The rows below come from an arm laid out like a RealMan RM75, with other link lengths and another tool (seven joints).
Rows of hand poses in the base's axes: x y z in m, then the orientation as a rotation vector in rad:
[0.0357 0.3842 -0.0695 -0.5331 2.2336 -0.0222]
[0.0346 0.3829 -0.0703 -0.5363 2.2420 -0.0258]
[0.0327 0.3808 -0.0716 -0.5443 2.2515 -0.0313]
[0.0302 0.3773 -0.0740 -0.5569 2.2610 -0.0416]
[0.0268 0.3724 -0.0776 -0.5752 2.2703 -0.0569]
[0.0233 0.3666 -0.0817 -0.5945 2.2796 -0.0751]
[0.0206 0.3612 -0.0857 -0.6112 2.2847 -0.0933]
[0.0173 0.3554 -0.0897 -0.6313 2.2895 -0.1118]
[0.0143 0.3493 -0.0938 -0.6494 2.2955 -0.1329]
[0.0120 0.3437 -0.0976 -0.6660 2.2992 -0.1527]
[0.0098 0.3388 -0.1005 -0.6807 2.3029 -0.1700]
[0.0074 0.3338 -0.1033 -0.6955 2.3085 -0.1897]
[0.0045 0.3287 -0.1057 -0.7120 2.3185 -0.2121]
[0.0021 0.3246 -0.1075 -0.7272 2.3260 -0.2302]
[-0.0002 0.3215 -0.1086 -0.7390 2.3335 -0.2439]
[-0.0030 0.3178 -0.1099 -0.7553 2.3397 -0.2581]
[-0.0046 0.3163 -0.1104 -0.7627 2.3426 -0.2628]
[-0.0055 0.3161 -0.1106 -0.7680 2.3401 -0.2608]
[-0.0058 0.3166 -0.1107 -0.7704 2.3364 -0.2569]
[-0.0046 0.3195 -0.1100 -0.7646 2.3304 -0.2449]
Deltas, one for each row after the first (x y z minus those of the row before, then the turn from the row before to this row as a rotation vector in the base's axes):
[-0.0011 -0.0013 -0.0008 -0.0049 0.0080 -0.0004]
[-0.0019 -0.0021 -0.0013 -0.0081 0.0096 0.0022]
[-0.0025 -0.0035 -0.0024 -0.0131 0.0096 0.0039]
[-0.0034 -0.0049 -0.0036 -0.0186 0.0097 0.0063]
[-0.0035 -0.0058 -0.0041 -0.0209 0.0096 0.0061]
[-0.0027 -0.0054 -0.0040 -0.0193 0.0053 0.0051]
[-0.0033 -0.0058 -0.0040 -0.0206 0.0058 0.0074]
[-0.0030 -0.0061 -0.0041 -0.0219 0.0063 0.0049]
[-0.0023 -0.0056 -0.0038 -0.0201 0.0042 0.0048]
[-0.0022 -0.0049 -0.0029 -0.0177 0.0043 0.0042]
[-0.0024 -0.0050 -0.0028 -0.0197 0.0059 0.0030]
[-0.0029 -0.0051 -0.0024 -0.0227 0.0102 0.0023]
[-0.0024 -0.0041 -0.0018 -0.0188 0.0084 0.0032]
[-0.0023 -0.0031 -0.0011 -0.0146 0.0082 0.0021]
[-0.0028 -0.0037 -0.0013 -0.0162 0.0083 0.0053]
[-0.0016 -0.0015 -0.0005 -0.0061 0.0042 0.0028]
[-0.0009 -0.0002 -0.0002 0.0001 -0.0004 0.0047]
[-0.0003 0.0005 -0.0001 0.0025 -0.0021 0.0037]
[0.0012 0.0029 0.0007 0.0112 -0.0054 0.0011]

